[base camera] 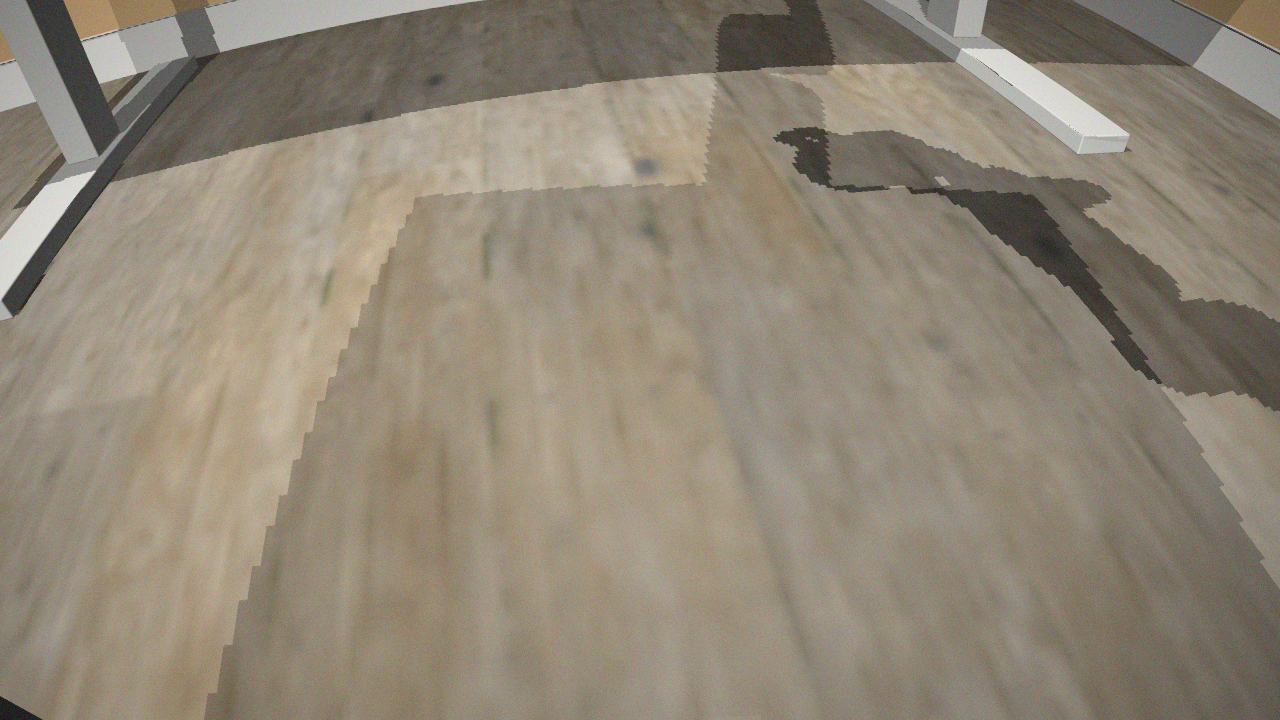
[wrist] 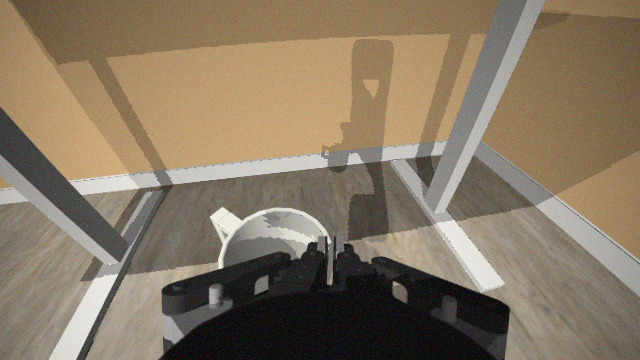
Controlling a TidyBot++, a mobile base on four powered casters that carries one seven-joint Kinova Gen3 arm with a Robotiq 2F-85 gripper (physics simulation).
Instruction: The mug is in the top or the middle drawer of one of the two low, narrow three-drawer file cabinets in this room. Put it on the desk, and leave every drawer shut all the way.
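Observation:
The white mug (wrist: 275, 235) shows in the wrist view just left of the fingertips, its open top facing the camera and its handle toward the upper left. My gripper (wrist: 330, 249) is shut on the mug's thin right wall, with the rim between the fingertips, and holds it above the floor. The fingers and hand hide the mug's lower part. The desk's white legs and feet (base camera: 1042, 94) (wrist: 467, 250) stand ahead on both sides. The desk top does not show. The file cabinets and their drawers do not show in either view.
The desk's left foot (base camera: 31, 223) (wrist: 90, 310) runs along the left side. An orange wall (wrist: 250, 110) with a white baseboard (base camera: 295, 25) (wrist: 225, 169) is behind the legs and meets another wall at the right. Shadows of the arm fall on the floor and wall.

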